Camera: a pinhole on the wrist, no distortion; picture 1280 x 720 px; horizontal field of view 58.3 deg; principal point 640.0 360.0 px. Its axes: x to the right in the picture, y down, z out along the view. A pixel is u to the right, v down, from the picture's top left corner.
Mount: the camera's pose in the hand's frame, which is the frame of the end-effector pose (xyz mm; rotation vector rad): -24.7 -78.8 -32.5 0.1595 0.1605 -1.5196
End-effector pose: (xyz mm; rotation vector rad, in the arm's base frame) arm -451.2 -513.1 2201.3 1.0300 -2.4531 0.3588
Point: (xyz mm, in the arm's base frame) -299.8 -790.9 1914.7
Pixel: 1025 204
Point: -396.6 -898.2 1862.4
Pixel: 890 470
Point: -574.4 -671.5 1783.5
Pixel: 186 344
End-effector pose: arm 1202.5 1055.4 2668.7 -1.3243 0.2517 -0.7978
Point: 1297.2 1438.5 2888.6
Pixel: 596 109
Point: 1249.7 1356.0 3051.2
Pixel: 1071 248
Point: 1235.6 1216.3 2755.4
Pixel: 296 176
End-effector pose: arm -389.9 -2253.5 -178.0 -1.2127 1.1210 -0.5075
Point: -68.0 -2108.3 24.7
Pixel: 797 223
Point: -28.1 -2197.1 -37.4
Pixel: 765 562
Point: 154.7 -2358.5 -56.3
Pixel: outside the picture
